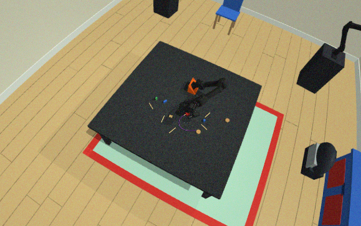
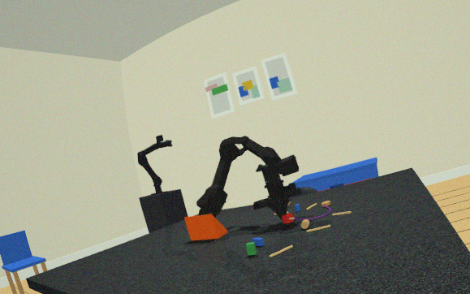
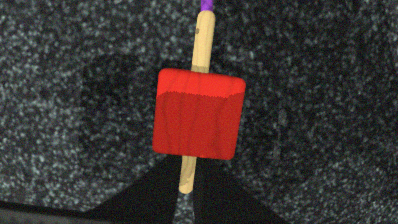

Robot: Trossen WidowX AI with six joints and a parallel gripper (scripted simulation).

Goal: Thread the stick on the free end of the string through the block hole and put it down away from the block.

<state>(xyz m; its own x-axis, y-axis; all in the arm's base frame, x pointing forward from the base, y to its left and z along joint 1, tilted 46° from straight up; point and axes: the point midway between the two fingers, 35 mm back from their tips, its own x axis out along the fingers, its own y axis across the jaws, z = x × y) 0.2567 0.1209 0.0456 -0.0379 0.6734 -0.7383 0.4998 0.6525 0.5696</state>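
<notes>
Right now the red block is 20 mm ahead of my gripper tip, 10 mm to the right of it and 10 mm above it. Also, from my gripper tip: tan wooden block (130 mm ahead, 130 mm to the right); then green cylinder (50 mm ahead, 350 mm to the right, 10 mm above).
</notes>
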